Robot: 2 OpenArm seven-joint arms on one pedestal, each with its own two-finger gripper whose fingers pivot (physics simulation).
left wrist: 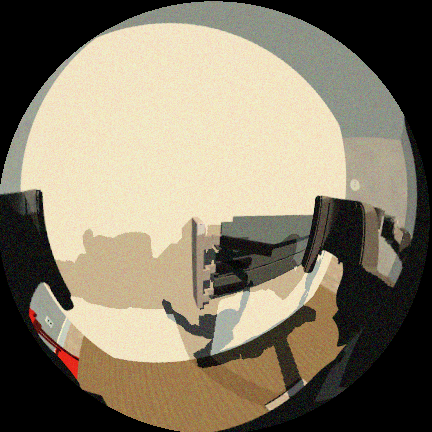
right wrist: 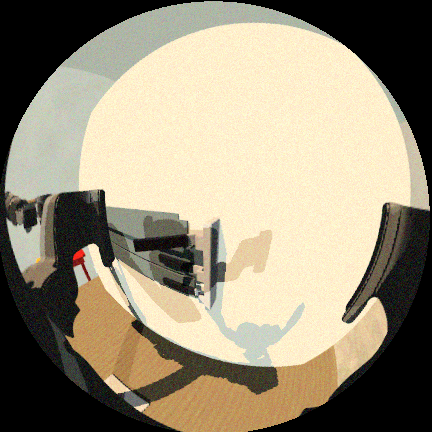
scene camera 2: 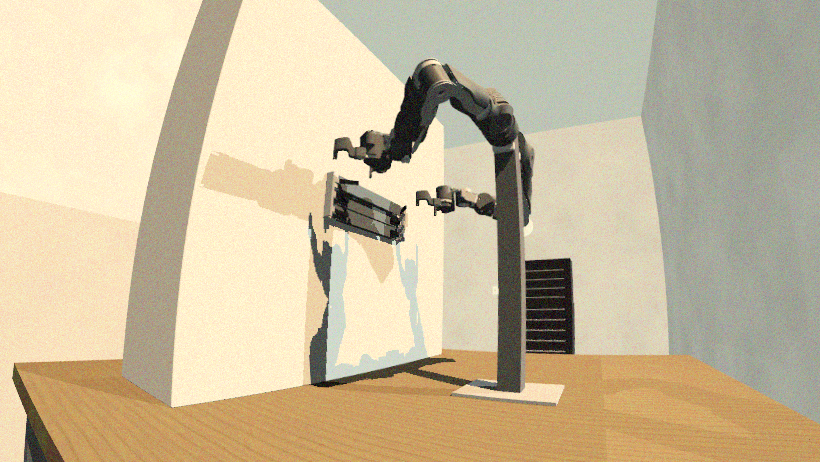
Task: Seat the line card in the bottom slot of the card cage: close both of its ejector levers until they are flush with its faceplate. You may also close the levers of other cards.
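The card cage (scene camera 2: 329,198) (left wrist: 197,260) (right wrist: 212,265) is mounted on the wall, its grey card faceplates stacked between two end panels. The bottom faceplate (left wrist: 275,270) (right wrist: 161,272) is partly shadowed. At each end a long black upper lever (left wrist: 247,246) (right wrist: 160,243) sticks out. Shorter dark levers lie beneath; whether the bottom ones are flush I cannot tell. My left gripper (scene camera 2: 353,165) (left wrist: 188,286) is open and empty, above and in front of the cage's left end. My right gripper (scene camera 2: 426,208) (right wrist: 228,290) is open and empty, out in front of the cage's right end.
The pale wall (scene camera 2: 246,298) (left wrist: 175,125) (right wrist: 260,140) stands behind the cage. The robot's pedestal (scene camera 2: 509,275) stands on a white base plate on the wooden table (scene camera 2: 401,424). A black slatted unit (scene camera 2: 570,309) stands at the back right. Arm shadows fall on the wall.
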